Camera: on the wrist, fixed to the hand. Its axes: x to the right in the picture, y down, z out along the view.
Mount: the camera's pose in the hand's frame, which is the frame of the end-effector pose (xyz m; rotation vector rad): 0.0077 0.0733 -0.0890 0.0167 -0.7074 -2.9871
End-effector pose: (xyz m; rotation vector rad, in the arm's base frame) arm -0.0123 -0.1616 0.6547 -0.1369 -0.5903 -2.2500
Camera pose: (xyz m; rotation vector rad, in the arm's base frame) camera 0.0434 -0.2499 0.6052 -0.0460 0.3238 0.8313
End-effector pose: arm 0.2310 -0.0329 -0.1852 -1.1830 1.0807 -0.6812
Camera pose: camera 0.1439 -0.0534 -0.2583 1.5626 1.8278 1.4901
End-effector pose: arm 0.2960 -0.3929 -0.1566 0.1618 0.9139 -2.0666
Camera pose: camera 0.3279 -0.3667 -0.2645 1.2028 0.0582 1.0209
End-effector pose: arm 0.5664 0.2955 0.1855 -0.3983 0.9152 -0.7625
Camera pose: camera 0.5264 0.3397 0.0865 1.3862 0.9803 2.1015
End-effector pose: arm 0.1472 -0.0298 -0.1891 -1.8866 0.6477 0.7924
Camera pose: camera 0.1215 -0.1411 -0.2066 -0.5274 -2.1518 -0.6992
